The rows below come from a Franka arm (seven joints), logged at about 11 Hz.
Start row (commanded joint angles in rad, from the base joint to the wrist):
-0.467, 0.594, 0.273, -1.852, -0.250, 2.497, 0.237
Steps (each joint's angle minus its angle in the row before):
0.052, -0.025, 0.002, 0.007, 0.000, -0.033, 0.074
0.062, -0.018, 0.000, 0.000, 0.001, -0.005, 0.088
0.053, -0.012, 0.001, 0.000, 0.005, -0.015, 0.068
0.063, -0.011, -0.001, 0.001, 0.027, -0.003, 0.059
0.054, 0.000, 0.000, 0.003, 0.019, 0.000, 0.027
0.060, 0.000, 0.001, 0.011, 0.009, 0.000, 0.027
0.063, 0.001, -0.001, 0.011, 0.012, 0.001, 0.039
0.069, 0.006, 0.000, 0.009, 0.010, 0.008, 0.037
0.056, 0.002, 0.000, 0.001, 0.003, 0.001, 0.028
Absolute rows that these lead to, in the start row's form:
-0.415, 0.569, 0.275, -1.845, -0.250, 2.464, 0.311
-0.353, 0.551, 0.275, -1.845, -0.249, 2.459, 0.399
-0.300, 0.539, 0.276, -1.845, -0.244, 2.444, 0.467
-0.237, 0.528, 0.275, -1.844, -0.217, 2.441, 0.526
-0.183, 0.528, 0.275, -1.841, -0.198, 2.441, 0.553
-0.123, 0.528, 0.276, -1.830, -0.189, 2.441, 0.580
-0.060, 0.529, 0.275, -1.819, -0.177, 2.442, 0.619
0.009, 0.535, 0.275, -1.810, -0.167, 2.450, 0.656
0.065, 0.537, 0.275, -1.809, -0.164, 2.451, 0.684

